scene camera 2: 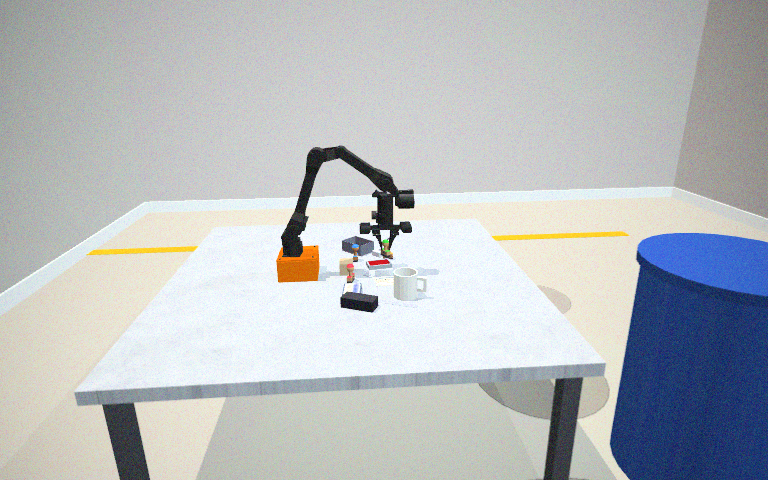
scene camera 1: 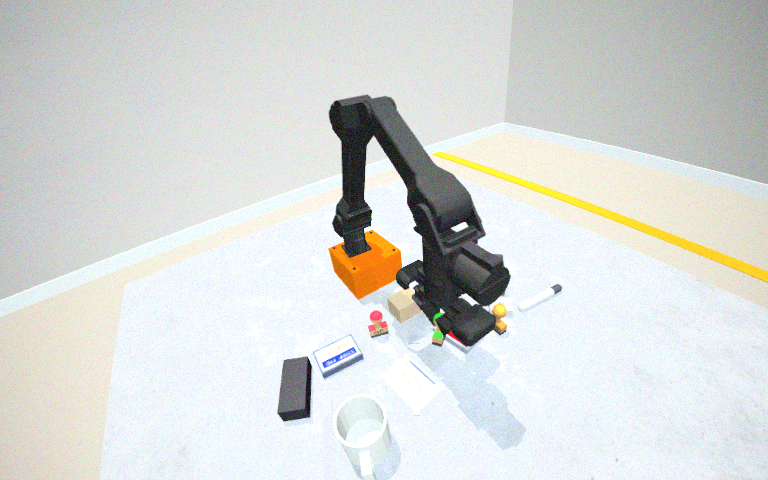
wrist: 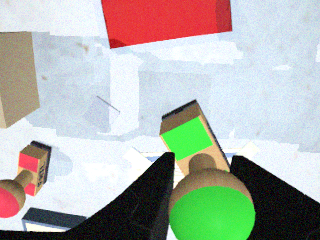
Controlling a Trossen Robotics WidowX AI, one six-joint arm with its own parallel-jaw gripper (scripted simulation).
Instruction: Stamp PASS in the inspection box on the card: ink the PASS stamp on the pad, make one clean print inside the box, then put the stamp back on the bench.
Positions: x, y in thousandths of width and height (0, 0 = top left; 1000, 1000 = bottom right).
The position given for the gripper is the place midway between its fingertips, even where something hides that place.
gripper: scene camera 2 502, 520; scene camera 1 574, 686; wrist 633, 681
